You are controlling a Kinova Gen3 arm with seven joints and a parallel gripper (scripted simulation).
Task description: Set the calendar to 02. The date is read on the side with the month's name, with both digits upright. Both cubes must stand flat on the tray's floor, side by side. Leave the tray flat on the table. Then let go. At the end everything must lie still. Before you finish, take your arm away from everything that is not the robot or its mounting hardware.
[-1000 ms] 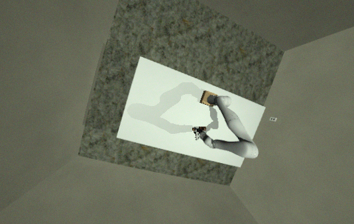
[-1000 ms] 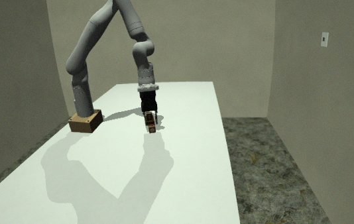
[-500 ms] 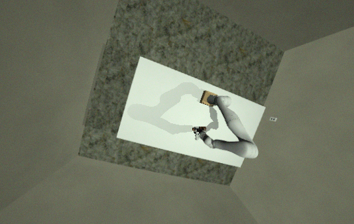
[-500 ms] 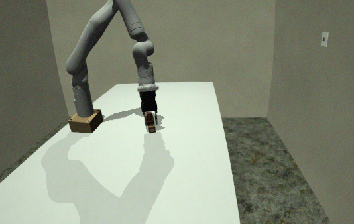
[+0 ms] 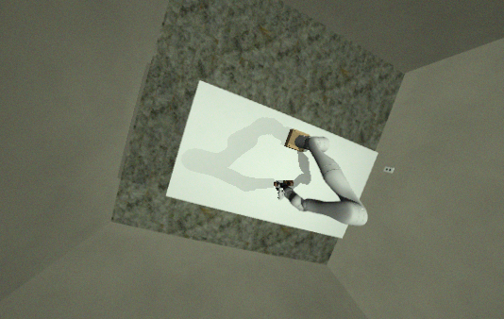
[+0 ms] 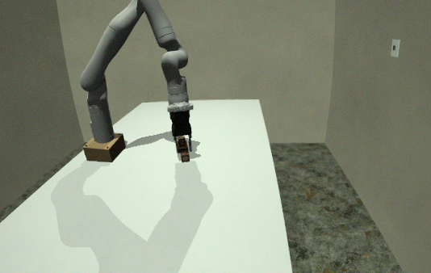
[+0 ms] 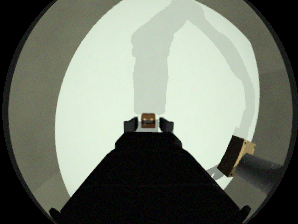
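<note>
My hand is 4 cm above the brown calendar cube. From my hand the other things lie so: brown tray (3 cm behind, 11 cm to the left, 5 cm below).
</note>
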